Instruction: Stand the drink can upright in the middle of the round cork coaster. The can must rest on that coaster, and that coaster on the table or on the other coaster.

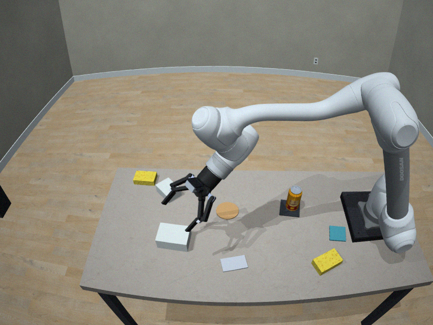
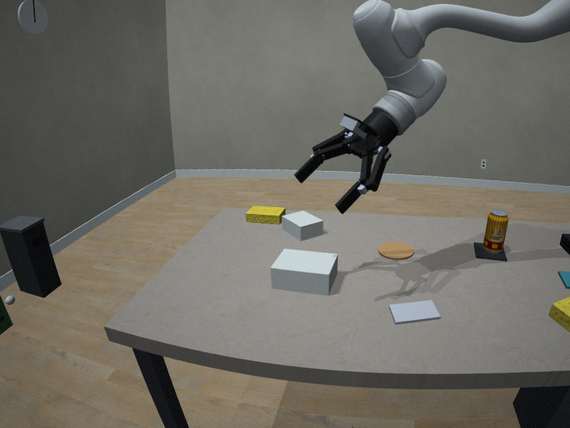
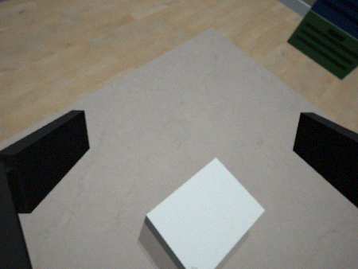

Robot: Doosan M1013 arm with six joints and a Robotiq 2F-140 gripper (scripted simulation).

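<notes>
Right now my hand is 510 mm past the drink can, 270 mm to the left of it and 190 mm above it. Also, from my hand: pale flat card 220 mm behind, 60 mm to the left, 250 mm below; then round cork coaster 190 mm behind, 250 mm to the right, 250 mm below; then yellow sponge 260 mm ahead, 450 mm to the right, 240 mm below.
</notes>
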